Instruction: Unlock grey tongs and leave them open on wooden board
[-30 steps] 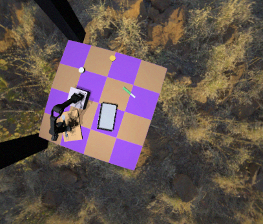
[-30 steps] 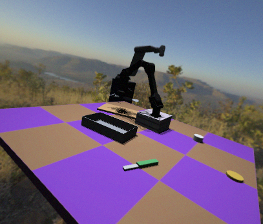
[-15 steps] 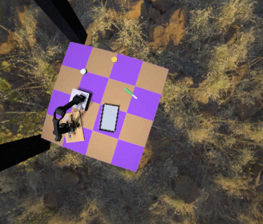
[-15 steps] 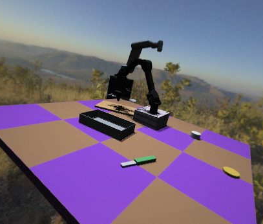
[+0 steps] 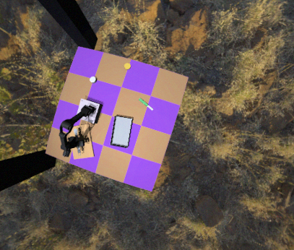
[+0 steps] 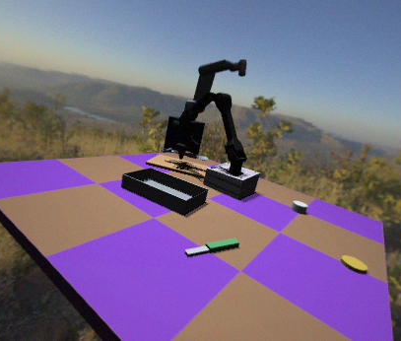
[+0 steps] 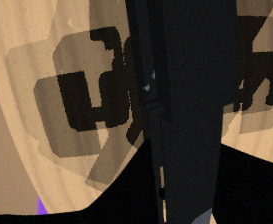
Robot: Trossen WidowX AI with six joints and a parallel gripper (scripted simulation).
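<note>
Now: the wooden board 10 mm to the left of my gripper tip and 40 mm below it. The rest, counted from my gripper tip: yellow disc 310 mm ahead, 910 mm to the left, 40 mm below; then roasting tin 410 mm ahead, 220 mm to the left, 20 mm below; then white puck 20 mm behind, 690 mm to the left, 30 mm below.
</note>
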